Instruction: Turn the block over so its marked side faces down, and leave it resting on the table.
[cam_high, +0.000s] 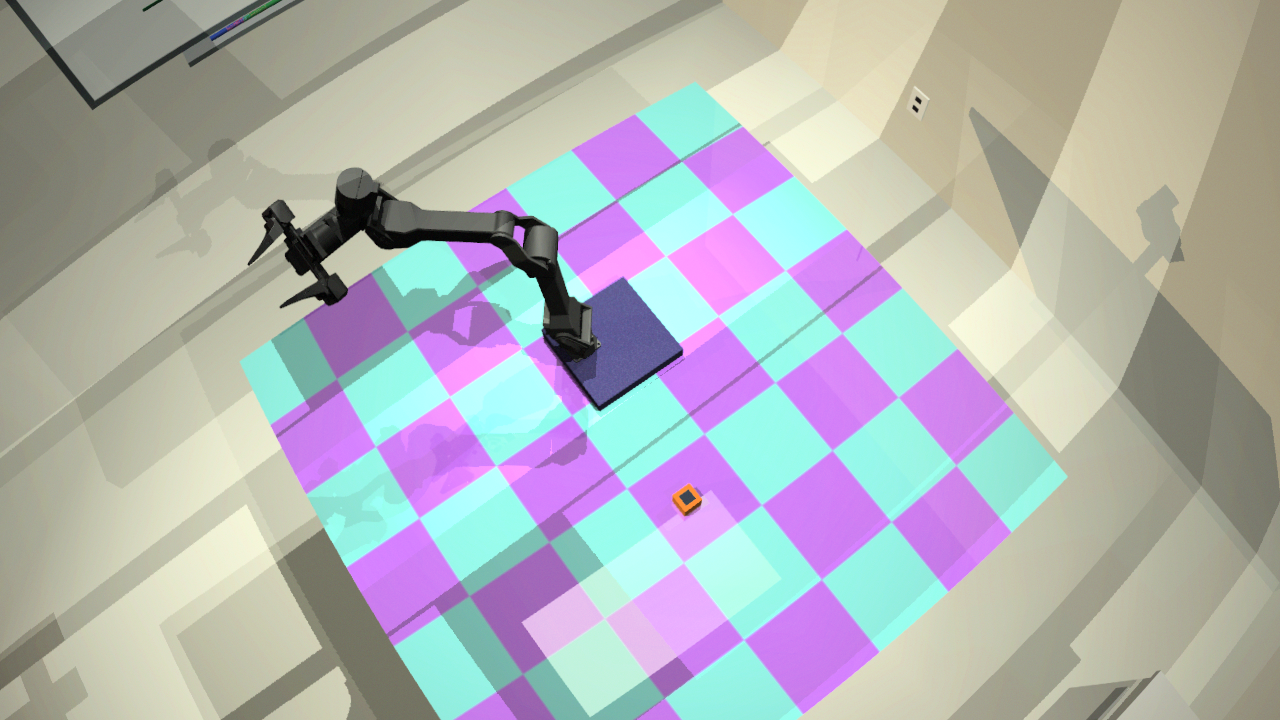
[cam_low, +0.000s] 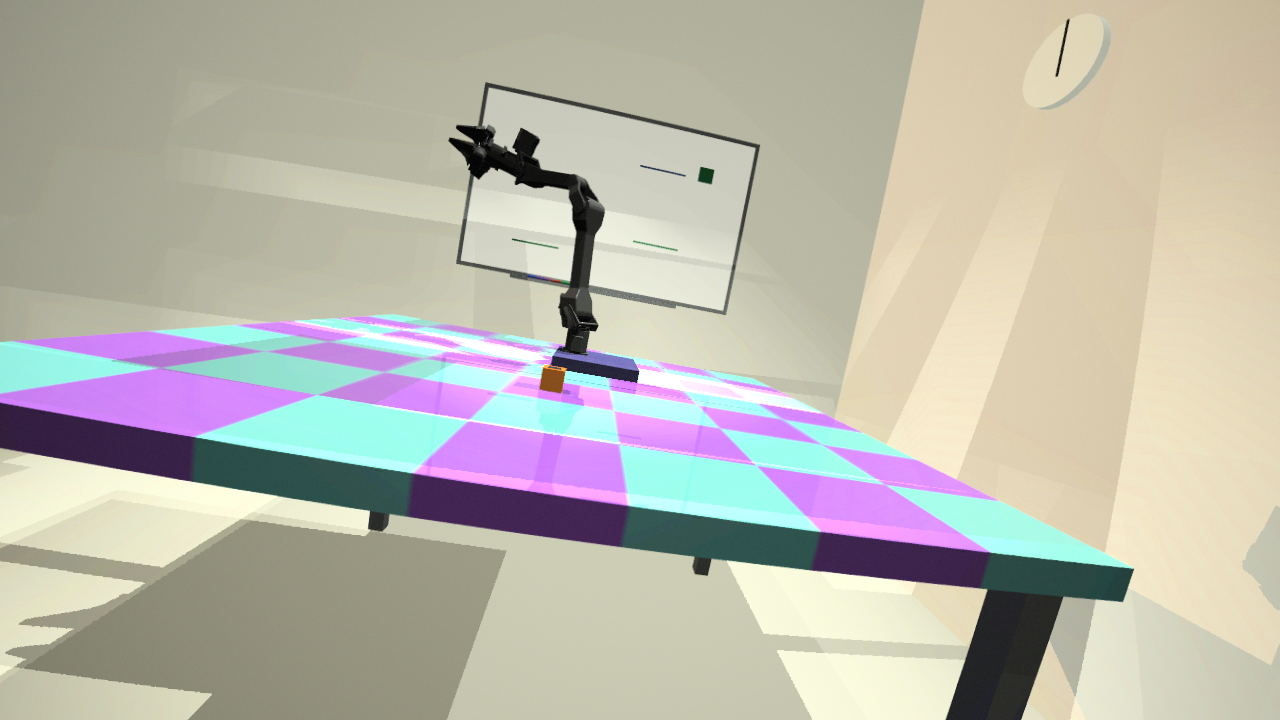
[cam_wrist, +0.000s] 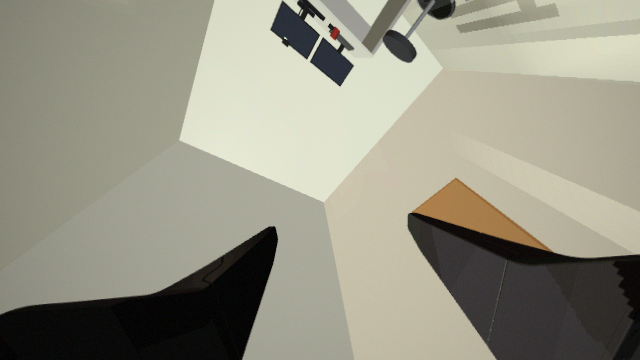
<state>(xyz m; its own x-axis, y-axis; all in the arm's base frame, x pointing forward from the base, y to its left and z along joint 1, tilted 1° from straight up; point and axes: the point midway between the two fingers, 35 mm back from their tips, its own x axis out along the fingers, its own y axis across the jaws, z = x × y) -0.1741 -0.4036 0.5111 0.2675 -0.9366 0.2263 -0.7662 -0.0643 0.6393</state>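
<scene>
My gripper tip is now 540 mm short of the orange block, 530 mm above it and 400 mm to the right of it.
</scene>
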